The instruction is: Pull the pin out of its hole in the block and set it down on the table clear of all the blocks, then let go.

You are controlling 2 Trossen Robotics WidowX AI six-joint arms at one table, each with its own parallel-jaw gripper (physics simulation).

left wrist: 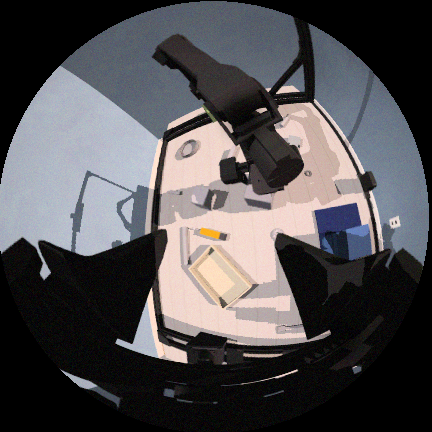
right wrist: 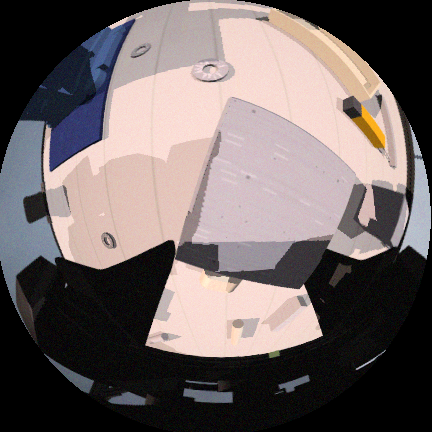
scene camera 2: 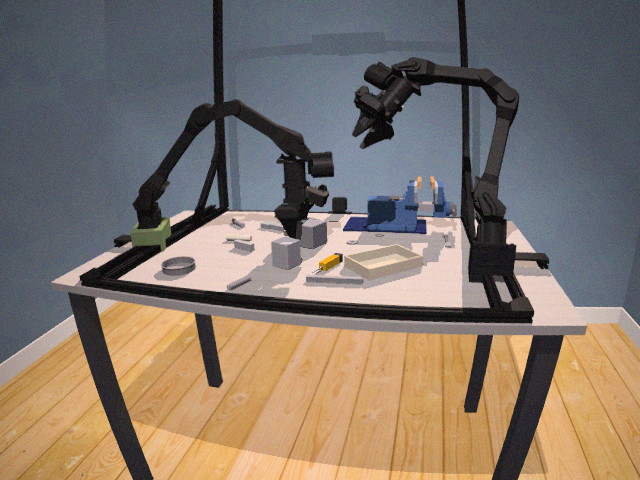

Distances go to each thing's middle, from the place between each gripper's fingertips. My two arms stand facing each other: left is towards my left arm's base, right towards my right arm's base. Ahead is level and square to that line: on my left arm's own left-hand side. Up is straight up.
Scene:
Now: the cream tray (scene camera 2: 375, 263) 26 cm to the left of my right hand, 13 cm ahead of it and 1 cm below it.
Right now the cream tray is 110 mm ahead of my left hand, 80 mm to the left of it and 260 mm below it.

